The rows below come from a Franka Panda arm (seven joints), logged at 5 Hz.
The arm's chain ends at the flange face. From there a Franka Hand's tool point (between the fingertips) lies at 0.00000 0.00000 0.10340 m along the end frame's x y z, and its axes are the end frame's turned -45 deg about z.
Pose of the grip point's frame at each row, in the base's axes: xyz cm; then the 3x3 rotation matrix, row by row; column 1 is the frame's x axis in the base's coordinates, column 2 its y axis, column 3 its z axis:
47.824, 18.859, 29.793; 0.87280, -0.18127, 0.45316; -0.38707, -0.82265, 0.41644; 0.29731, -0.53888, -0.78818
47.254, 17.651, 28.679; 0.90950, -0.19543, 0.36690; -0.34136, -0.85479, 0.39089; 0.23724, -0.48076, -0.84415
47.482, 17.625, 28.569; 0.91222, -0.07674, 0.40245; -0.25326, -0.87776, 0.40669; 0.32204, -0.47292, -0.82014
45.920, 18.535, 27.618; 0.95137, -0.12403, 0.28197; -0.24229, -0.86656, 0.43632; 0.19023, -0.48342, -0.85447
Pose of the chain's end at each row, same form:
43.138, 14.553, 37.943; 0.48899, -0.74534, 0.45316; -0.85540, -0.30800, 0.41644; -0.17082, -0.59128, -0.78818
43.460, 13.609, 37.408; 0.50492, -0.78130, 0.36690; -0.84581, -0.36305, 0.39089; -0.17219, -0.50770, -0.84415
43.321, 13.420, 37.049; 0.59077, -0.69930, 0.40245; -0.79975, -0.44159, 0.40669; -0.10669, -0.56212, -0.82014
43.004, 14.023, 36.453; 0.58502, -0.76042, 0.28197; -0.78408, -0.44143, 0.43632; -0.20732, -0.47634, -0.85447

